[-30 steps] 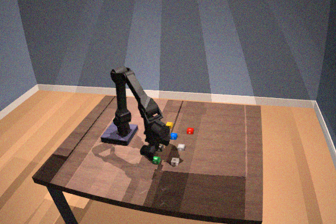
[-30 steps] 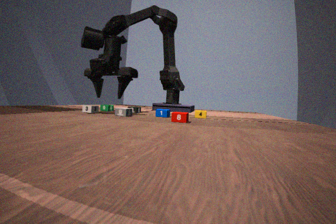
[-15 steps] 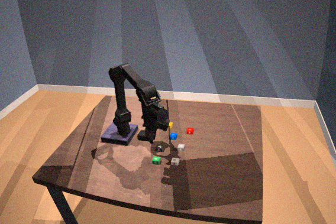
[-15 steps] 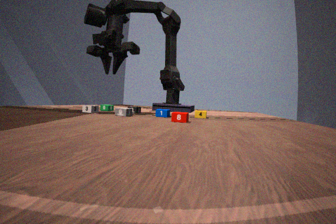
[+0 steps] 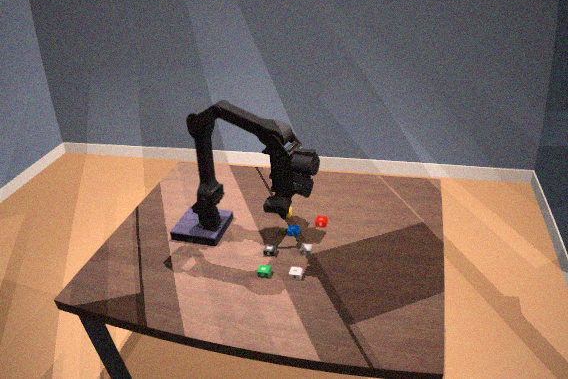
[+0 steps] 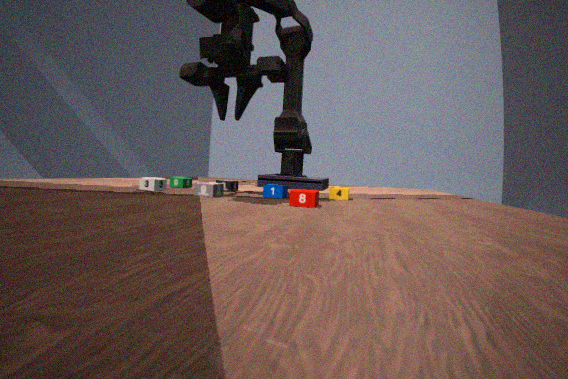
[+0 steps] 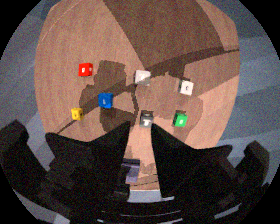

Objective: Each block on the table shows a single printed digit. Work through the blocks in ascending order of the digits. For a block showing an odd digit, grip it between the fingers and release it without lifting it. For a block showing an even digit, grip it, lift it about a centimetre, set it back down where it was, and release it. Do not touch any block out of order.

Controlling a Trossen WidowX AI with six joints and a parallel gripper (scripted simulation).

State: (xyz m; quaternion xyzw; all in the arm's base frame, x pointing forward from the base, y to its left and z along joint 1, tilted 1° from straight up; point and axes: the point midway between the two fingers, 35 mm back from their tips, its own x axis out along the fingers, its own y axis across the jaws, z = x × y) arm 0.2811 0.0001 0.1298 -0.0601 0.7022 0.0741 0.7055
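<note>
My gripper tip is 12 cm above the blue block marked 1, 8 cm to the right of it and 2 cm past it. Also, from my gripper tip: white block marked 3: 12 cm below, 10 cm to the right, 7 cm ahead; then dark block: 12 cm below, 5 cm behind, 3 cm to the right; then grey block: 12 cm below, 6 cm ahead, 1 cm to the left.
</note>
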